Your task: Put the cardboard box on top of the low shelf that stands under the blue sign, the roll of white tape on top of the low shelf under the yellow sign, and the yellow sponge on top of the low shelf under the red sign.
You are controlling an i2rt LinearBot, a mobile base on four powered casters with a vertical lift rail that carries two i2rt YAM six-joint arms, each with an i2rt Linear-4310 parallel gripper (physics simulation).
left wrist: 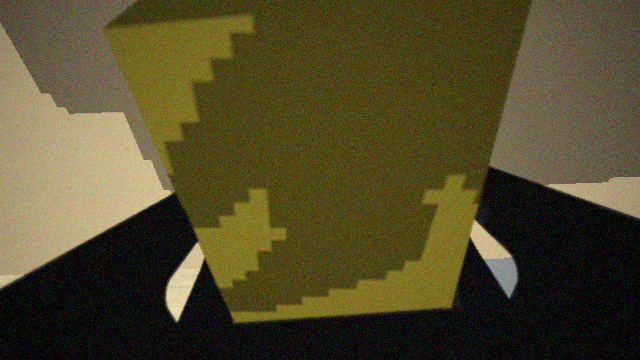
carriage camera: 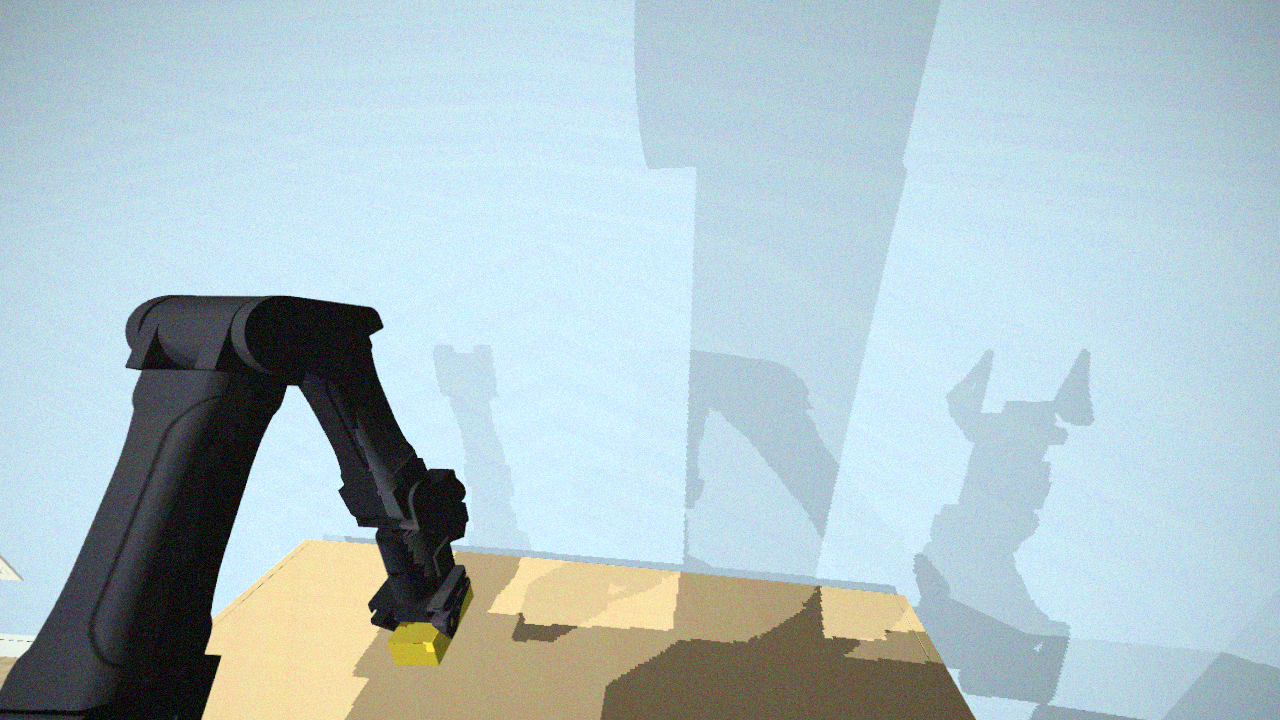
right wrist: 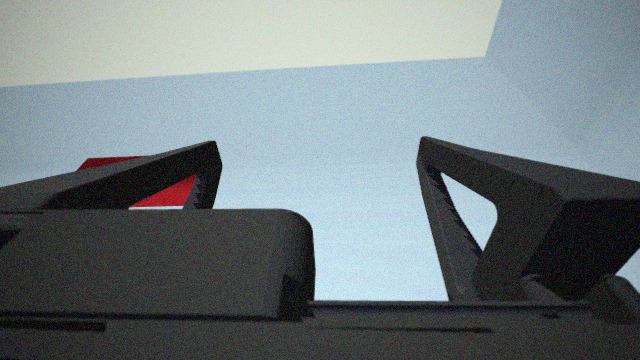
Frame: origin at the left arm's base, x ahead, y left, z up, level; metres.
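Seen in the pictures: left gripper, fingertip midpoint: (left wrist: 329,162) (carriage camera: 433,633); right gripper, fingertip midpoint: (right wrist: 317,151).
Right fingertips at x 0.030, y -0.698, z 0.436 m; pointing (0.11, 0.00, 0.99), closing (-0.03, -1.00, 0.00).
Observation:
A point is followed by its place in that frame.
The yellow sponge (carriage camera: 418,646) {x 0.217, y -0.019, z -0.132 m} (left wrist: 330,130) {x 0.297, y -0.009, z -0.129 m} is between the fingers of my left gripper (carriage camera: 422,626) {x 0.255, y -0.008, z -0.169 m} (left wrist: 329,162) {x 0.255, y -0.008, z -0.169 m}, which is shut on it and points down over the low shelf's wooden top (carriage camera: 286,617) {x 0.322, y 0.311, z -0.246 m}. The sponge is over the left part of that top in the carriage view; whether it touches the surface I cannot tell. My right gripper (right wrist: 317,151) {x 0.030, y -0.698, z 0.436 m} is open and empty, with the wall beyond it. Part of the red sign (right wrist: 167,195) {x 0.479, y -0.301, z 0.827 m} shows behind and through its finger at the left of the right wrist view. The cardboard box, white tape, blue sign and yellow sign do not show.
A pale blue wall (carriage camera: 537,223) {x 0.490, y -0.162, z 0.394 m} stands behind the shelf top's far edge, with shadows of the robot on it. My left arm (carriage camera: 170,501) {x 0.090, y -0.024, z 0.238 m} fills the lower left of the carriage view. A cream ceiling (right wrist: 200,35) {x 0.332, y -0.182, z 1.581 m} shows at the top of the right wrist view.

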